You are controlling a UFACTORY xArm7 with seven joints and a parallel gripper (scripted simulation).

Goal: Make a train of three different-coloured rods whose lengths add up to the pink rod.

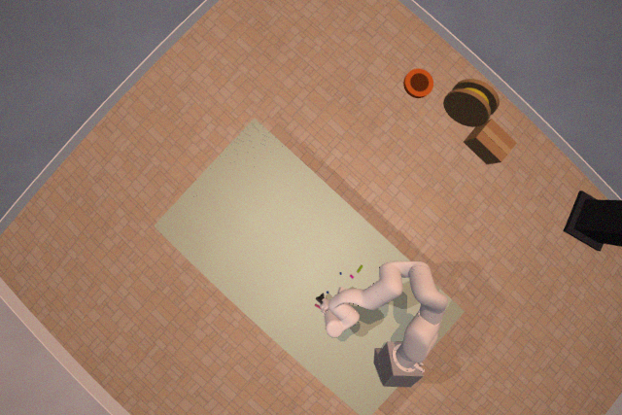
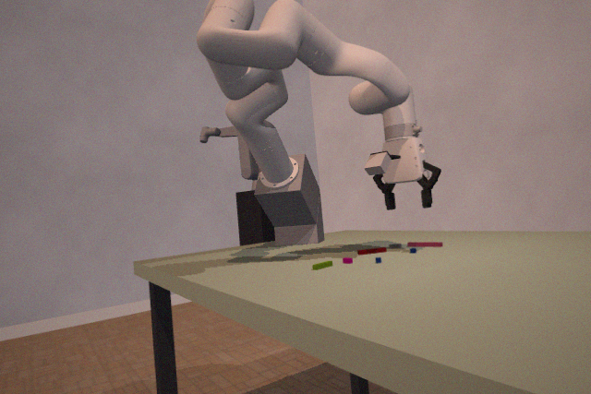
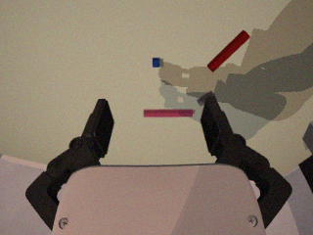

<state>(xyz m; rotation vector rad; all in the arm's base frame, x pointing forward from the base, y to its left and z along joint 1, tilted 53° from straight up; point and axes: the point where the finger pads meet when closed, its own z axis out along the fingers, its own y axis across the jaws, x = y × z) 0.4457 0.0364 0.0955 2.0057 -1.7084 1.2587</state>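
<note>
Now: the grey rod 110 mm below my hand, 80 mm behind it and 70 mm to the left of it. From my hand the other things lie so: red rod: 110 mm below, 100 mm behind, 10 mm to the right; magenta rod: 150 mm to the right, 110 mm below, 80 mm behind; pink rod: 110 mm below, 100 mm to the left, 20 mm behind.
</note>
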